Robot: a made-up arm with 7 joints. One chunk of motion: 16 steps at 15 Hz.
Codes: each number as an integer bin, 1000 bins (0 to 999) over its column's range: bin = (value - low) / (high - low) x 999, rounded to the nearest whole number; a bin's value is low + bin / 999 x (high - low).
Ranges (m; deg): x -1.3..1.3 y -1.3..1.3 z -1.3..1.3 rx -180..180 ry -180..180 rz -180..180
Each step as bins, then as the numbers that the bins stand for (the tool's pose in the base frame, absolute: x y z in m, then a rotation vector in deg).
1 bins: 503 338 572 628 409 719
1 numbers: 0.0091 -0.4203 0.1887 46.31 -32.61 79.10
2 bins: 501 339 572 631 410 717
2 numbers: 0.0039 -0.4177 0.1887 47.39 -32.25 78.38
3 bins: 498 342 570 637 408 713
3 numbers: -0.0039 -0.4099 0.1835 49.55 -32.97 76.94
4 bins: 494 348 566 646 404 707
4 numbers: -0.0143 -0.3943 0.1731 52.79 -34.41 74.77
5 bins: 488 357 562 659 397 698
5 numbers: -0.0299 -0.3709 0.1627 57.48 -36.94 71.53
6 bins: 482 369 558 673 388 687
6 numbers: -0.0455 -0.3396 0.1523 62.52 -40.18 67.57
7 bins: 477 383 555 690 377 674
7 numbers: -0.0586 -0.3032 0.1444 68.65 -44.14 62.88
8 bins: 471 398 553 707 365 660
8 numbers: -0.0742 -0.2642 0.1392 74.77 -48.47 57.84
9 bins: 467 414 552 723 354 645
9 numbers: -0.0846 -0.2225 0.1366 80.54 -52.43 52.43
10 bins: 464 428 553 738 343 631
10 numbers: -0.0924 -0.1861 0.1392 85.95 -56.40 47.39
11 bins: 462 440 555 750 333 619
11 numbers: -0.0976 -0.1549 0.1444 90.27 -60.00 43.06
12 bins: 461 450 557 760 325 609
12 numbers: -0.1002 -0.1288 0.1496 93.87 -62.88 39.46
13 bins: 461 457 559 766 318 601
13 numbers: -0.1002 -0.1106 0.1549 96.04 -65.41 36.58
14 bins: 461 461 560 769 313 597
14 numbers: -0.1002 -0.1002 0.1575 97.12 -67.21 35.14
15 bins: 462 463 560 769 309 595
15 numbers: -0.0976 -0.0950 0.1575 97.12 -68.65 34.41
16 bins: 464 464 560 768 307 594
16 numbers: -0.0924 -0.0924 0.1575 96.76 -69.37 34.05
